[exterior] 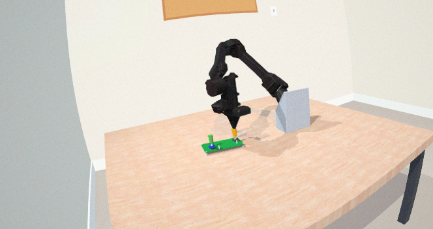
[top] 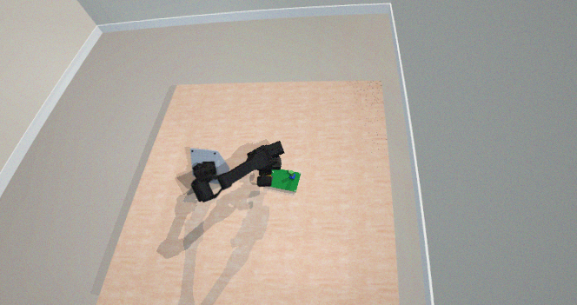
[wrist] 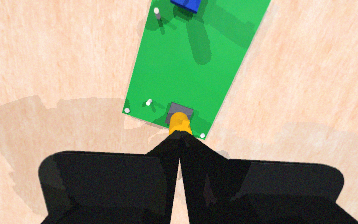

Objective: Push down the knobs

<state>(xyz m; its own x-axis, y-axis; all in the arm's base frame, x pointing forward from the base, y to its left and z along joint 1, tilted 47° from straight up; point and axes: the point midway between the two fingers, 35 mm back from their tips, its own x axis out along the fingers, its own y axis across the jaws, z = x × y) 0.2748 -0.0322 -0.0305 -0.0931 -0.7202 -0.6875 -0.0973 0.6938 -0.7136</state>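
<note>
My gripper tip is now 11 cm short of the green knob, 1 cm to the right of it and 1 cm above it.
</note>
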